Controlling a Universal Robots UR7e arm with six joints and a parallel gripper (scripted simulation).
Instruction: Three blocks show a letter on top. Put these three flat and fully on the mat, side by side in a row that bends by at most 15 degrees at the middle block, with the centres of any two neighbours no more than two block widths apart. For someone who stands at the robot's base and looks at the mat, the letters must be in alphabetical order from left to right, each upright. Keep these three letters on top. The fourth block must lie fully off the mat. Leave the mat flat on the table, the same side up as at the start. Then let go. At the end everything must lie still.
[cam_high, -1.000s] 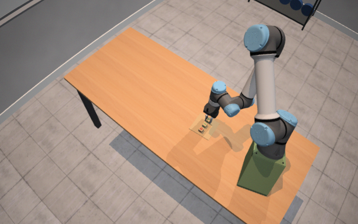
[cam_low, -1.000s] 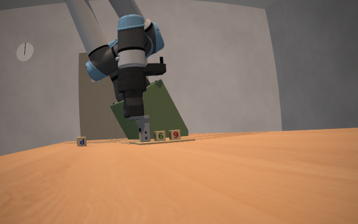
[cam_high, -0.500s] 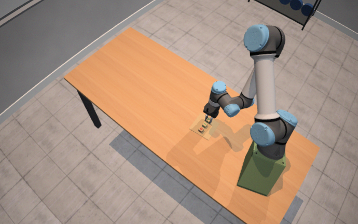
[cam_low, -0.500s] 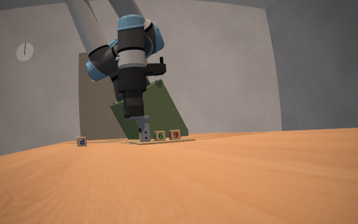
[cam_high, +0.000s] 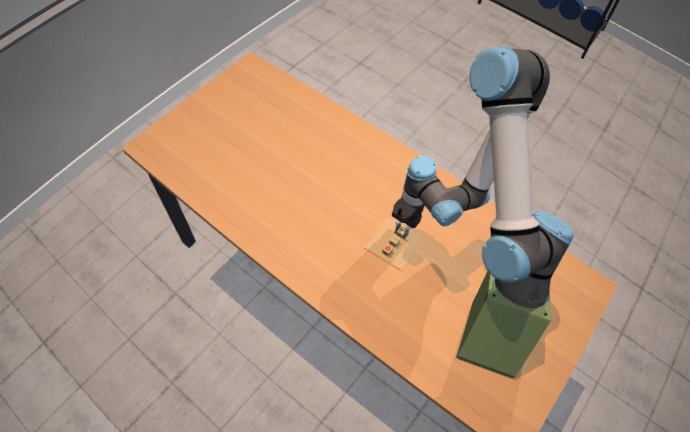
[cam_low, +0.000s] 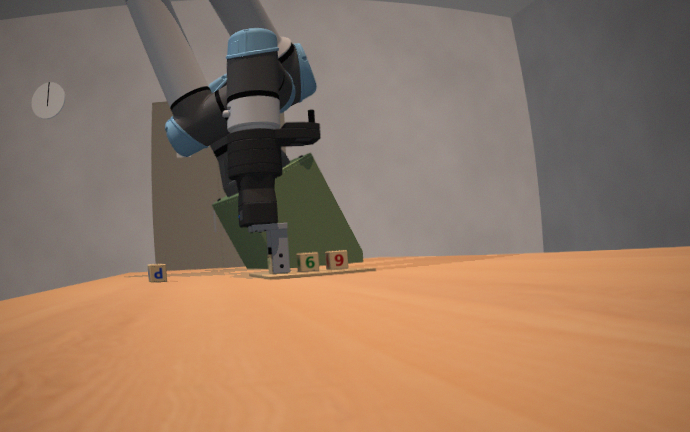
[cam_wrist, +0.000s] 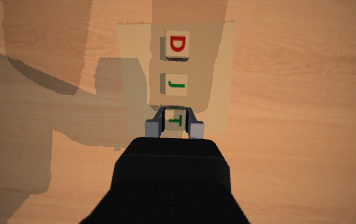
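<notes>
Right now my hand is 10 mm past the thin tan mat, 40 mm to the right of it and 20 mm above it. Round my hand: red D block 10 mm behind, 80 mm to the left, 10 mm below; blue-marked block 20 mm behind, 180 mm to the right, 10 mm below.
</notes>
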